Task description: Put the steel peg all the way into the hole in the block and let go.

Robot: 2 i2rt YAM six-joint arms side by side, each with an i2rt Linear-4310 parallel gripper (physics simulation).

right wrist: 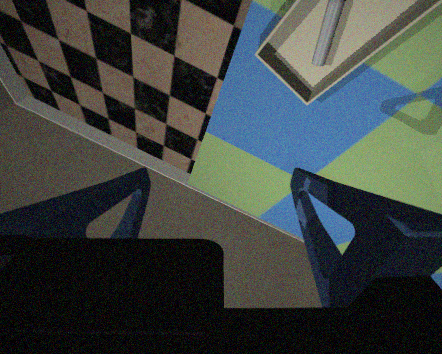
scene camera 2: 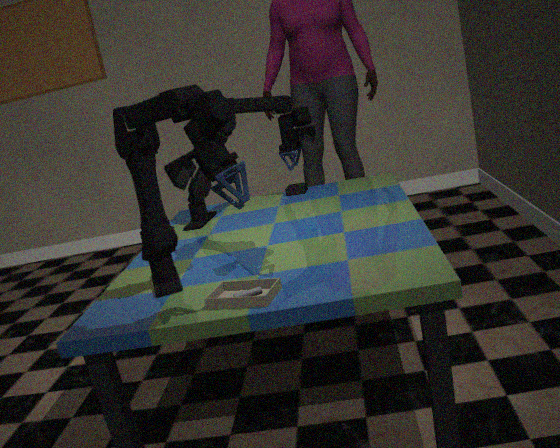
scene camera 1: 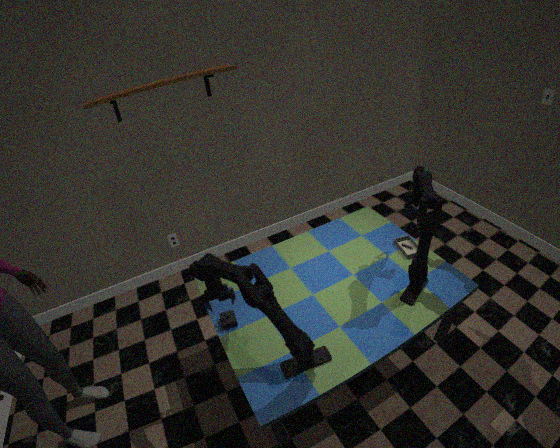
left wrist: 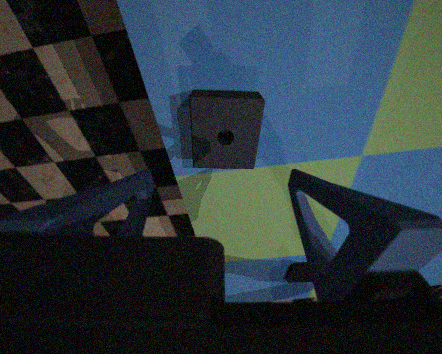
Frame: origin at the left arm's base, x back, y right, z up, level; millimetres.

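Seen in the pictures: left gripper, fingertip midpoint: (scene camera 2: 293, 167) (scene camera 1: 222, 307) (left wrist: 221, 176); right gripper, fingertip midpoint: (right wrist: 220, 176) (scene camera 2: 244, 204) (scene camera 1: 411, 207); left arm's base at its link origin: (scene camera 2: 201, 221) (scene camera 1: 306, 361); right arm's base at its link origin: (scene camera 2: 166, 282) (scene camera 1: 414, 289).
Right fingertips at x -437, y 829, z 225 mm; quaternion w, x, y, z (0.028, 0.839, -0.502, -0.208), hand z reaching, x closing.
Offsets run from my right fingertips to a thing's middle. "spot": to the spot under its first point. Level surfaces: height alone.
The steel peg {dy -38, dx +50, dz -214 mm} (scene camera 1: 408, 246) (scene camera 2: 248, 292) (right wrist: 328, 35) is a grey rod lying on its side in a shallow beige tray {dy -38, dx +59, dz -212 mm} (scene camera 2: 240, 303) (right wrist: 283, 79). The dark square block {dy -1070, dx +105, dz -209 mm} (scene camera 1: 228, 319) (scene camera 2: 296, 189) (left wrist: 240, 112) stands near the table edge, and its round hole {spot: dy -1069, dx +113, dz -212 mm} (left wrist: 225, 137) faces up and looks empty. My left gripper (left wrist: 221, 176) (scene camera 2: 290, 167) is open and empty, above the block. My right gripper (right wrist: 220, 176) (scene camera 2: 241, 205) is open and empty, raised above the table and off to one side of the tray. In scene camera 1 the fingers of the right gripper are too dark to make out.
The blue and green checkered table {dz -225 mm} (scene camera 1: 320, 272) (scene camera 2: 400, 270) carries both arms. The right arm's base (scene camera 2: 166, 280) stands close to the tray. A person (scene camera 2: 320, 55) stands behind the table's far end. A wooden shelf (scene camera 1: 160, 86) is on the wall.
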